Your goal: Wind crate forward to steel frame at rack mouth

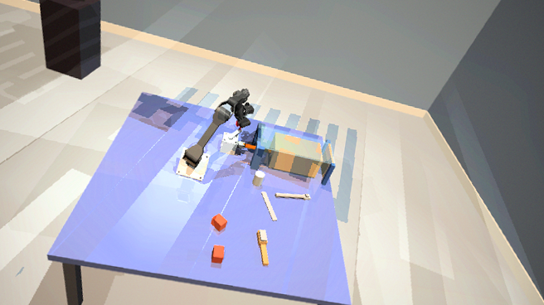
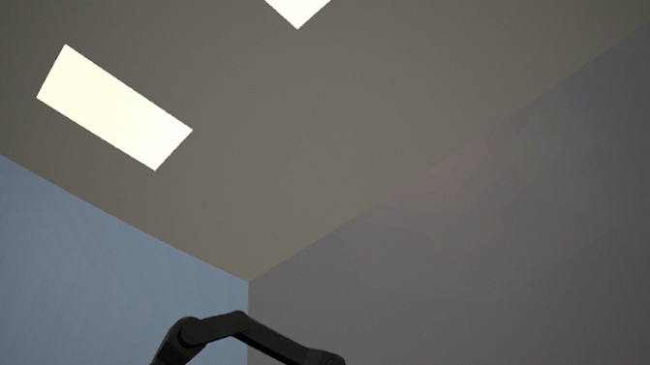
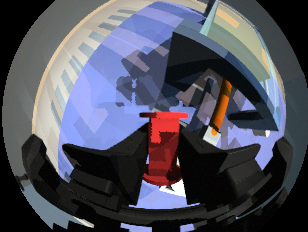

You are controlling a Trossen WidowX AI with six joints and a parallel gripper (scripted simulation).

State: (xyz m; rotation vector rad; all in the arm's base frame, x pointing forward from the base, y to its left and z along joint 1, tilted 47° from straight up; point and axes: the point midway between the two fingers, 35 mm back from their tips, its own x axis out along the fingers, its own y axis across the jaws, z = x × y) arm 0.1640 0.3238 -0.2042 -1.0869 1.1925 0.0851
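Now: gripper tip 2 cm past the winch handle, 4 cm to the left of it and 3 cm above it. Also, from my gripper tip: red piece (1 cm behind, 1 cm to the right); then blue steel frame (11 cm ahead, 8 cm to the right, 3 cm below); then grey winch (6 cm behind, 11 cm to the right, 10 cm below).
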